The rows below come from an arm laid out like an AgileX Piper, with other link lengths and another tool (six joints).
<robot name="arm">
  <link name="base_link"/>
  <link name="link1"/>
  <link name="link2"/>
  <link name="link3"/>
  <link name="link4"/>
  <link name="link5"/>
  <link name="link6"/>
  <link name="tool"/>
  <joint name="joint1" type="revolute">
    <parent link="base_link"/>
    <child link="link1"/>
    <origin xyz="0 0 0.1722" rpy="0 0 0"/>
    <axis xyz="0 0 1"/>
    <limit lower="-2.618" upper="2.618"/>
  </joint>
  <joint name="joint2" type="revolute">
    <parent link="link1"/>
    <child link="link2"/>
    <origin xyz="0 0 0" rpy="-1.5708 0 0"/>
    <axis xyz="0 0 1"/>
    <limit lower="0" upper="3.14"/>
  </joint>
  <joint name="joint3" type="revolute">
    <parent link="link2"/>
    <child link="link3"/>
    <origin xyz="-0.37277 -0.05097 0" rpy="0 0 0"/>
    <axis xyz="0 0 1"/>
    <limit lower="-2.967" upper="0"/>
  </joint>
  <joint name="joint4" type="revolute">
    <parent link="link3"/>
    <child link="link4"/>
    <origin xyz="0.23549 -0.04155 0" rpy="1.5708 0 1.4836"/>
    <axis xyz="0 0 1"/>
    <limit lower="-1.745" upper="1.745"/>
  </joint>
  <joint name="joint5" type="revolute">
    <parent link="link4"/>
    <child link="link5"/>
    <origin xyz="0 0 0" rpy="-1.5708 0 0"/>
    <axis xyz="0 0 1"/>
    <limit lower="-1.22" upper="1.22"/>
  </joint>
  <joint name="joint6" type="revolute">
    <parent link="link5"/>
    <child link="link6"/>
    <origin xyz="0 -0.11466 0" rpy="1.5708 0 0"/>
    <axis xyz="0 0 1"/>
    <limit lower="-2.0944" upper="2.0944"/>
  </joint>
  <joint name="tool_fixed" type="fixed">
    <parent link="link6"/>
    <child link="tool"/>
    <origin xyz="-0.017 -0.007 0.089" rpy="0 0.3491 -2.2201"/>
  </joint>
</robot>
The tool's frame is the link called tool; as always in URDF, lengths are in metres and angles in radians.
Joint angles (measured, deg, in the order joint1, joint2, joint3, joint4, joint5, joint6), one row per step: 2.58, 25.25, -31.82, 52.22, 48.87, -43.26; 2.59, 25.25, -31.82, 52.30, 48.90, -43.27; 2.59, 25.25, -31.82, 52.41, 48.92, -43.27; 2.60, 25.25, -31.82, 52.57, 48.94, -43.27; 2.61, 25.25, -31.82, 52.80, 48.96, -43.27; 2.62, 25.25, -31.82, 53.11, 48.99, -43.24; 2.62, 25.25, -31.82, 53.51, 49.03, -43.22; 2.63, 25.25, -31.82, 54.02, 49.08, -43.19; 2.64, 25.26, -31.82, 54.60, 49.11, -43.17; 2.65, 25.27, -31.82, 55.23, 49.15, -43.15; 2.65, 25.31, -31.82, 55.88, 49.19, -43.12; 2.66, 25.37, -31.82, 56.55, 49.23, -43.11; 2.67, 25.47, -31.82, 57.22, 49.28, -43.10; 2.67, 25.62, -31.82, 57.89, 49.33, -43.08; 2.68, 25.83, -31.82, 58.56, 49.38, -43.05; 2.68, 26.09, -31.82, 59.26, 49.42, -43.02; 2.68, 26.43, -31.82, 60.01, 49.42, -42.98; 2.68, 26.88, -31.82, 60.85, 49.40, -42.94; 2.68, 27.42, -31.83, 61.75, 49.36, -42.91; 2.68, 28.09, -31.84, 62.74, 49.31, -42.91
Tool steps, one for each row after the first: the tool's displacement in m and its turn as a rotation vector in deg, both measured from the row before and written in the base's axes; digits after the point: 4 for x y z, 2 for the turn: -0.0001, 0.0002, 0.0001, 0.07, 0.02, 0.05; -0.0001, 0.0002, 0.0002, 0.10, 0.02, 0.04; -0.0001, 0.0003, 0.0003, 0.15, 0.02, 0.06; -0.0002, 0.0004, 0.0004, 0.22, 0.02, 0.07; -0.0002, 0.0005, 0.0006, 0.32, 0.05, 0.09; -0.0003, 0.0006, 0.0007, 0.40, 0.05, 0.11; -0.0004, 0.0008, 0.0009, 0.51, 0.07, 0.14; -0.0003, 0.0008, 0.0011, 0.58, 0.07, 0.14; -0.0004, 0.0009, 0.0012, 0.62, 0.07, 0.16; -0.0002, 0.0009, 0.0012, 0.65, 0.11, 0.15; -0.0002, 0.0010, 0.0013, 0.65, 0.12, 0.17; -0.0001, 0.0010, 0.0012, 0.65, 0.16, 0.18; 0.0002, 0.0009, 0.0011, 0.65, 0.22, 0.17; 0.0004, 0.0010, 0.0011, 0.66, 0.29, 0.17; 0.0006, 0.0009, 0.0011, 0.69, 0.33, 0.16; 0.0011, 0.0009, 0.0012, 0.75, 0.40, 0.13; 0.0015, 0.0010, 0.0013, 0.84, 0.51, 0.12; 0.0020, 0.0010, 0.0014, 0.89, 0.57, 0.11; 0.0025, 0.0011, 0.0014, 0.95, 0.68, 0.11
